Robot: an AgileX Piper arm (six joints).
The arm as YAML. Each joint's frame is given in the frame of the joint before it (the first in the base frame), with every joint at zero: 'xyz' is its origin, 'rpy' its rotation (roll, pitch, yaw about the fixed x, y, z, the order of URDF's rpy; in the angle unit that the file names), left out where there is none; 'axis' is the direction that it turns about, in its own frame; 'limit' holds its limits. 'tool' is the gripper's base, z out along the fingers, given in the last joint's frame.
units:
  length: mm
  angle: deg
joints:
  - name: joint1
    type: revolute
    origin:
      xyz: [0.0, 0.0, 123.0]
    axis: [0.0, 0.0, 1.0]
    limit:
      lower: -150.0
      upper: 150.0
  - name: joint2
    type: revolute
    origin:
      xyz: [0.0, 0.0, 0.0]
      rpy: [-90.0, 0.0, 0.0]
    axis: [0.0, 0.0, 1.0]
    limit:
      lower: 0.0
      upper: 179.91
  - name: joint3
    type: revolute
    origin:
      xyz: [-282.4, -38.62, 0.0]
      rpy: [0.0, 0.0, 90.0]
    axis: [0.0, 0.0, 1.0]
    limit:
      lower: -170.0
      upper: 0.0
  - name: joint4
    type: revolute
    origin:
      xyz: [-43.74, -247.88, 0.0]
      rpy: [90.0, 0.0, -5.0]
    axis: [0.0, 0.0, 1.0]
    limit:
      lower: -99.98
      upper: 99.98
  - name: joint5
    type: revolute
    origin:
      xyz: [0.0, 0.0, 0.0]
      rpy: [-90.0, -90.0, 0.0]
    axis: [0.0, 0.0, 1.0]
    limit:
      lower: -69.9
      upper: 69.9
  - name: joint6
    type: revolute
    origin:
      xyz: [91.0, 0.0, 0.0]
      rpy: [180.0, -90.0, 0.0]
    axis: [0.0, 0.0, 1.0]
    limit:
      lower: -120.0
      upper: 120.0
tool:
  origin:
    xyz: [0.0, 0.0, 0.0]
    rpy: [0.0, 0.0, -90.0]
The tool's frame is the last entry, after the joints.
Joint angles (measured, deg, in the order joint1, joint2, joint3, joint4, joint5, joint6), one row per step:
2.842 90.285 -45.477 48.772 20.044 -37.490
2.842 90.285 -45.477 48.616 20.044 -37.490
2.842 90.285 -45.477 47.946 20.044 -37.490
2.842 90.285 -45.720 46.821 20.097 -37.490
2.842 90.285 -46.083 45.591 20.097 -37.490
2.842 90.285 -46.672 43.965 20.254 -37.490
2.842 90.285 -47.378 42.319 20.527 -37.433
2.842 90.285 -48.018 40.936 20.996 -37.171
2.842 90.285 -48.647 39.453 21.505 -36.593
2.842 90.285 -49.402 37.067 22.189 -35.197
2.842 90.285 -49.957 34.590 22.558 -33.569
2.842 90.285 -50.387 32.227 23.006 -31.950
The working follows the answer.
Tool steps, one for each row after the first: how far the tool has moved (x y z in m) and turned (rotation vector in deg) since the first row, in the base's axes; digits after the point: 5 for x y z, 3 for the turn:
-0.00004 -0.00006 -0.00005 -0.120 -0.006 0.100
-0.00020 -0.00031 -0.00026 -0.634 -0.031 0.529
0.00038 -0.00064 0.00047 -1.464 -0.280 1.276
0.00144 -0.00105 0.00174 -2.398 -0.690 2.054
0.00307 -0.00144 0.00387 -3.572 -1.228 3.157
0.00498 -0.00173 0.00648 -4.693 -1.781 4.273
0.00645 -0.00178 0.00878 -5.431 -2.055 5.159
0.00778 -0.00188 0.01098 -6.072 -2.196 5.867
0.00916 -0.00229 0.01340 -6.930 -2.127 6.544
0.01019 -0.00314 0.01506 -7.881 -2.033 6.899
0.01072 -0.00396 0.01614 -8.744 -1.754 7.206

Tool pose at each row, in the base's axes (x y z in m, rotation vector in deg; rounded; the steps above come from the unrounded poses):
0.29769 0.03826 0.19103 2.108 143.489 23.795
0.29766 0.03821 0.19098 1.935 143.518 23.686
0.29749 0.03796 0.19077 1.190 143.642 23.215
0.29807 0.03763 0.19150 -0.126 143.634 22.459
0.29914 0.03721 0.19277 -1.551 143.477 21.573
0.30077 0.03683 0.19489 -3.499 143.246 20.509
0.30267 0.03653 0.19751 -5.439 142.967 19.514
0.30414 0.03649 0.19981 -6.886 142.870 18.924
0.30548 0.03639 0.20200 -8.047 142.868 18.392
0.30685 0.03597 0.20443 -9.218 143.094 17.587
0.30788 0.03513 0.20609 -10.019 143.329 16.537
0.30842 0.03430 0.20717 -10.697 143.727 15.584

